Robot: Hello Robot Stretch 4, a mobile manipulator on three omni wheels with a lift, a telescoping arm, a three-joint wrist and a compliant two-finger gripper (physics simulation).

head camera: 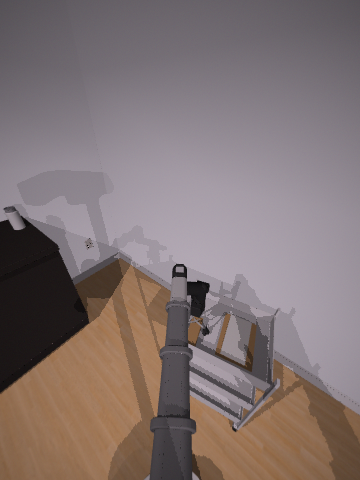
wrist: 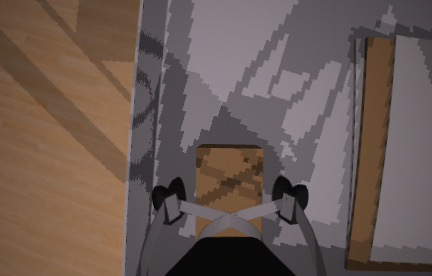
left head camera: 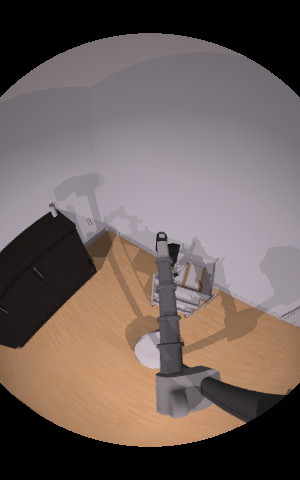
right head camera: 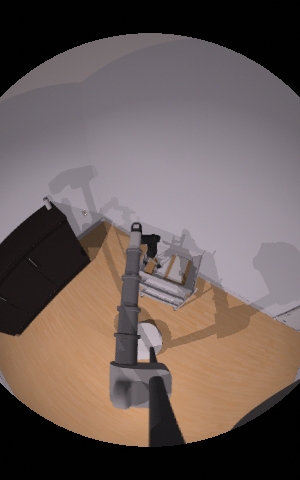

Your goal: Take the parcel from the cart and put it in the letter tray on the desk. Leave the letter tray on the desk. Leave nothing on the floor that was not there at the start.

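Frame: origin at the robot's base, x ahead, y left, z up, level; centimetres.
Seen in the pictures: gripper, fingertip midpoint: (wrist: 230,191) (right head camera: 151,265); robot's base, origin of the base link: (left head camera: 155,348) (right head camera: 141,339).
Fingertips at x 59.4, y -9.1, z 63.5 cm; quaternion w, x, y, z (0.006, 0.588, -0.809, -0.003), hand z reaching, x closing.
Offsets run from my fingertips to a thing's top centre.
The parcel, a brown box {dx -1.6, dy +0.9, dz +5.2 cm} (wrist: 229,165) (right head camera: 150,269) (head camera: 194,336), lies flat on the top of the grey cart (wrist: 240,30) (head camera: 272,345), near its left edge in the wrist view. My gripper (wrist: 230,191) is open above the parcel, with one dark fingertip off each long side and a gap on both sides. Its palm hides the parcel's near end in the wrist view. In the head camera view the arm hides part of the gripper and parcel. No letter tray shows in these views.
A brown-edged item with a pale face {dx -3.1, dy -20.3, dz +1.3 cm} (wrist: 405,150) (head camera: 237,340) lies on the cart right of the parcel. A black cabinet (head camera: 37,300) (left head camera: 55,270) stands left, with a white can {dx +52.5, dy +119.0, dz +39.6 cm} (head camera: 15,218) on top. Walls rise close behind the cart.
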